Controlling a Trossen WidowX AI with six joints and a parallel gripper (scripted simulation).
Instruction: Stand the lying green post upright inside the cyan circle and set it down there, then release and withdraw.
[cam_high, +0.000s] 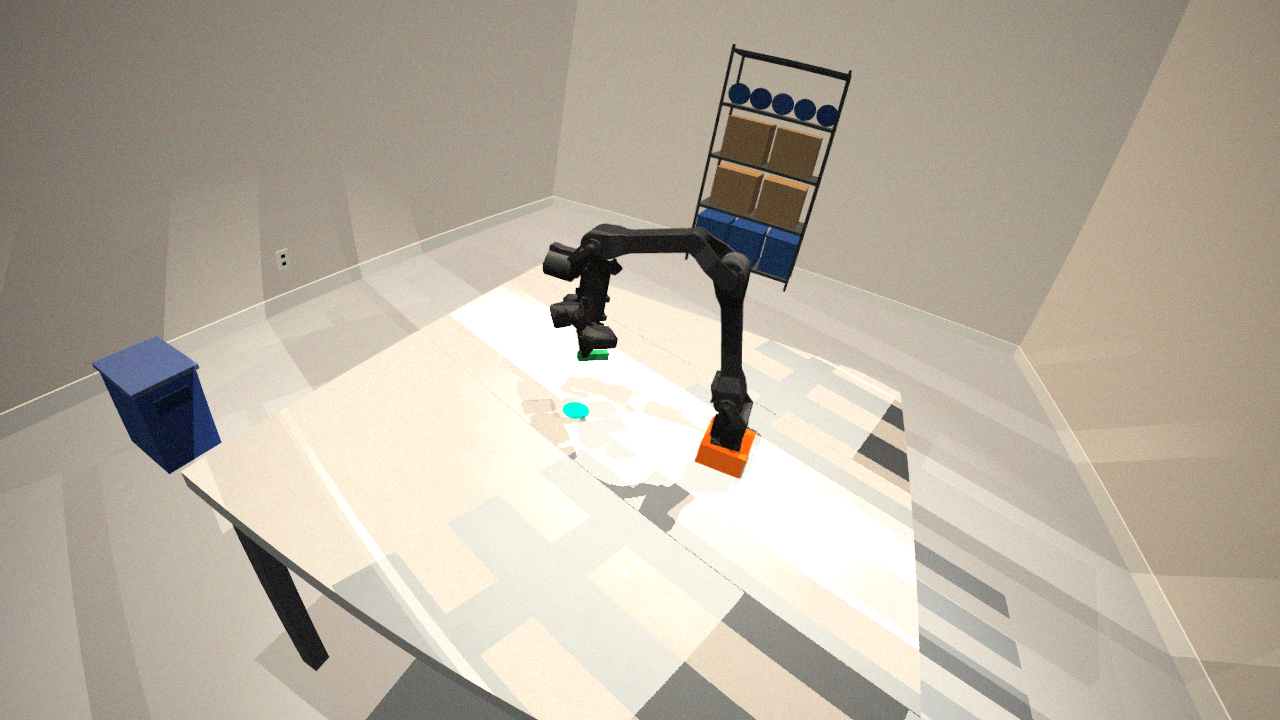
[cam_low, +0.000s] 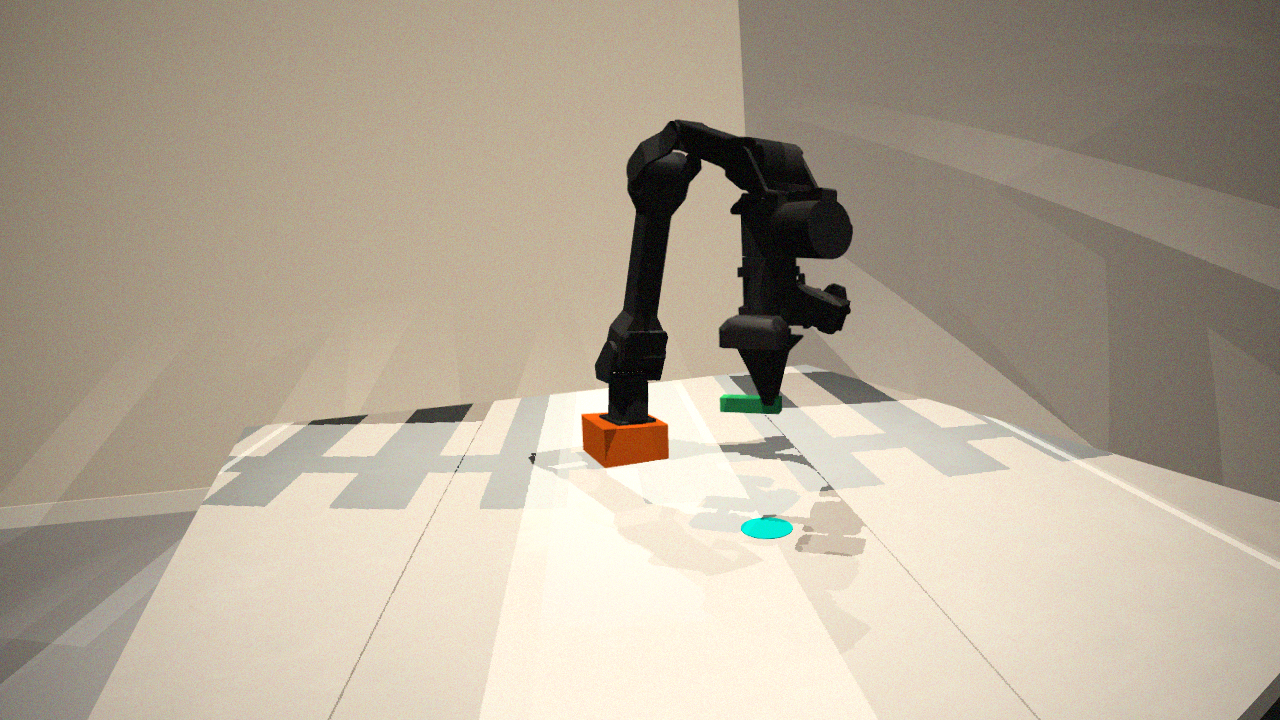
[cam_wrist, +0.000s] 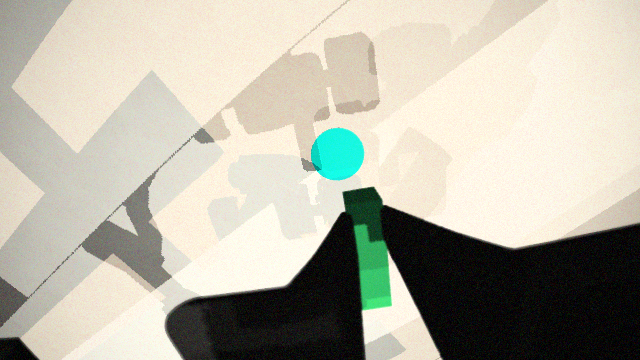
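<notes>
My gripper tip is 150 mm above the cyan circle. Also, from my gripper tip: green post 20 mm behind, 10 mm to the right.
</notes>
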